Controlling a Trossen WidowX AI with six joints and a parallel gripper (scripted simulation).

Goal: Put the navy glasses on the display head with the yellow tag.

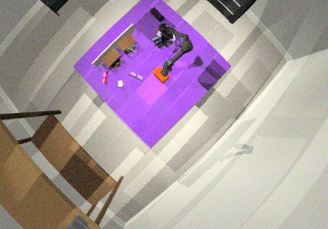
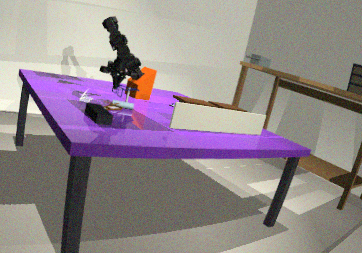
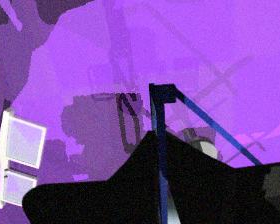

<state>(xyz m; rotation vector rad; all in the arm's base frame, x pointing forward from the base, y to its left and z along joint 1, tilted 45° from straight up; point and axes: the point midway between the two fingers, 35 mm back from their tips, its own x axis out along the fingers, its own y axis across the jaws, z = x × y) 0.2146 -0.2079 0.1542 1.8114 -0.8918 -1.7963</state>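
Right now the grey peg is 70 mm ahead of my gripper tip, 40 mm to the left of it and 40 mm below it. Also, from my gripper tip: black case 330 mm ahead, 230 mm to the right, 40 mm below; pale blue cylinder 130 mm ahead, 40 mm below, 10 mm to the right; white panel 410 mm ahead, 370 mm to the left, 10 mm below.
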